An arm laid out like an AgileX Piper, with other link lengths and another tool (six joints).
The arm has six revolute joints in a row. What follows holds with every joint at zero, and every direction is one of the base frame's.
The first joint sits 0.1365 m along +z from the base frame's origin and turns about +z.
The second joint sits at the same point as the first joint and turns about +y.
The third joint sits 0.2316 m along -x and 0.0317 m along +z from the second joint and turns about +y.
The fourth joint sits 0.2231 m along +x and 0.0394 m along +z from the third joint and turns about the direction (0.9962, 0, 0.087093).
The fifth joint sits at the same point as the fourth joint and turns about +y.
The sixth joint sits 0.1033 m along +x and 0.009 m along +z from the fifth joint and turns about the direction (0.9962, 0, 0.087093).
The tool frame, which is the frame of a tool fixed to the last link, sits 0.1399 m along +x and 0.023 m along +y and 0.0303 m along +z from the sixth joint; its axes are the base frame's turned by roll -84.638, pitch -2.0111 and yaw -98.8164 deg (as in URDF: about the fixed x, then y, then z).
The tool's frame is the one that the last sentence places.
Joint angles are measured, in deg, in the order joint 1, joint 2, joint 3, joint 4, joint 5, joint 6. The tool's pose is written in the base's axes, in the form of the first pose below.
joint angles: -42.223 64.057 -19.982 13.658 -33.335 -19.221
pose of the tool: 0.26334, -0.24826, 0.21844, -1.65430, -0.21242, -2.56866
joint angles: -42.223 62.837 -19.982 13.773 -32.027 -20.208
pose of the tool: 0.26252, -0.24609, 0.22017, -1.65421, -0.22484, -2.56374
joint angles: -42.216 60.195 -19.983 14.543 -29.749 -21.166
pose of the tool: 0.25947, -0.24270, 0.22663, -1.64880, -0.22336, -2.56315
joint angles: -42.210 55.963 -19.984 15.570 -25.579 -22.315
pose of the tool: 0.25511, -0.23586, 0.23460, -1.64904, -0.21770, -2.55478
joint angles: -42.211 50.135 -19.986 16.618 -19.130 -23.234
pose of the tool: 0.24992, -0.22397, 0.24222, -1.66065, -0.20506, -2.53162
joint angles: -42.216 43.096 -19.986 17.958 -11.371 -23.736
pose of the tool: 0.24353, -0.20769, 0.25057, -1.67363, -0.17929, -2.49938
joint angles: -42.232 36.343 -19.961 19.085 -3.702 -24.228
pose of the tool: 0.23765, -0.18960, 0.25606, -1.68719, -0.16000, -2.46014
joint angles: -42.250 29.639 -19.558 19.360 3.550 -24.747
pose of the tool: 0.23143, -0.17017, 0.25792, -1.69702, -0.15952, -2.41707
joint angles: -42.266 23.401 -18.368 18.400 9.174 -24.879
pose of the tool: 0.22439, -0.15355, 0.25511, -1.70013, -0.17745, -2.38402
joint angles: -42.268 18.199 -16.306 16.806 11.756 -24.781
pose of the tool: 0.21734, -0.14376, 0.25065, -1.68629, -0.20304, -2.37404
